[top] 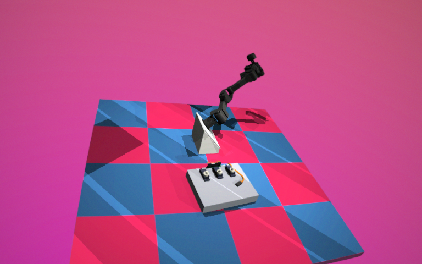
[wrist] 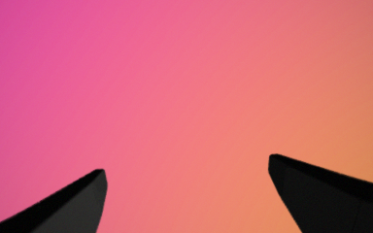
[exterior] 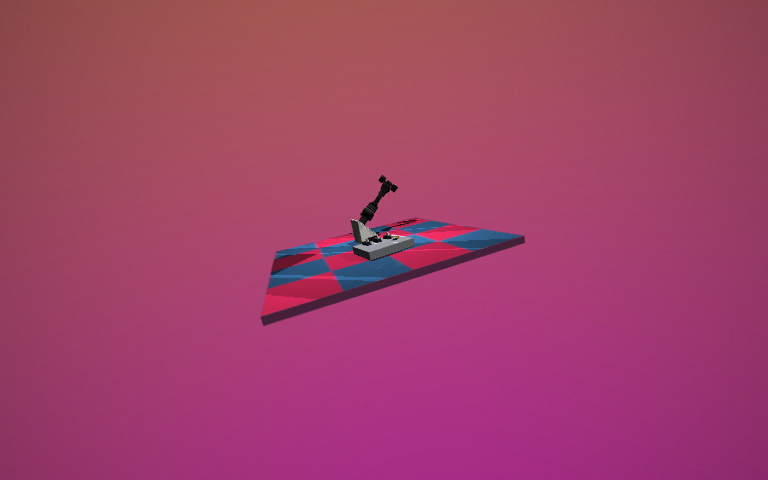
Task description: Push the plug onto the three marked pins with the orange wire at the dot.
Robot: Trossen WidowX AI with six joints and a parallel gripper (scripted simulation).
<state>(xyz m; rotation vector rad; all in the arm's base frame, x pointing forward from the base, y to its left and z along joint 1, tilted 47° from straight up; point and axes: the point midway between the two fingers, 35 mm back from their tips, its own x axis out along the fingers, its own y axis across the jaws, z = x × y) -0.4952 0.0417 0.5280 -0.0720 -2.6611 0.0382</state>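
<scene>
Now: the white band 85 cm ahead of my gripper tip, 40 cm to the right of it and 30 cm below it. Also, from my gripper tip: red dot 85 cm ahead, 41 cm to the right, 30 cm below; grey holder 100 cm ahead, 35 cm to the right, 35 cm below.
</scene>
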